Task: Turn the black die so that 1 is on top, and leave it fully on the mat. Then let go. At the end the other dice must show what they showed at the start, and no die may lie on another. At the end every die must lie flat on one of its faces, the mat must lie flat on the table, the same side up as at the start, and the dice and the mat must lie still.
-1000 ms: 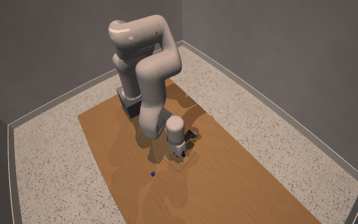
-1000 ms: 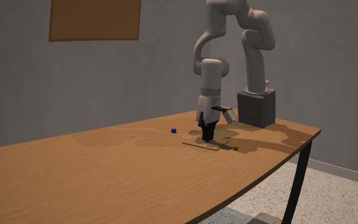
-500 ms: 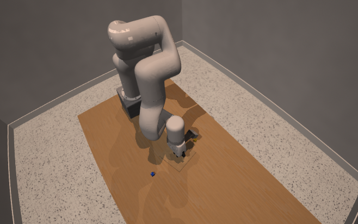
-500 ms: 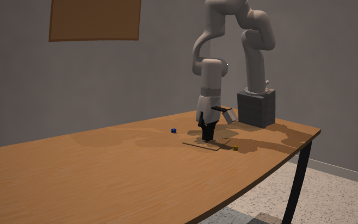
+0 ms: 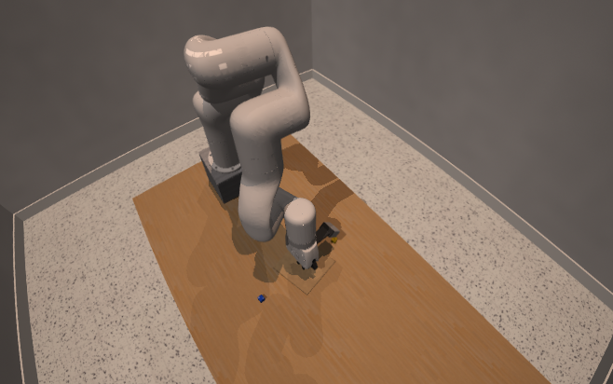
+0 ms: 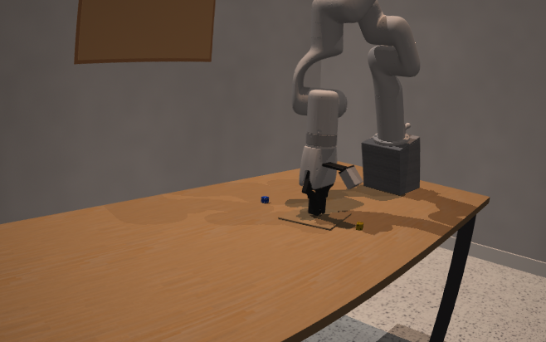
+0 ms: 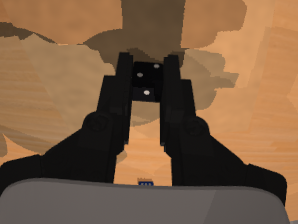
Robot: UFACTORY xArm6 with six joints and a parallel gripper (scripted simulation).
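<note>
My hand is 1 cm above the black die. From my hand the other things lie so: yellow die 13 cm to the left, 2 cm below, 2 cm behind; tan mat 3 cm below; blue die 17 cm to the right, 4 cm ahead, 2 cm below.
</note>
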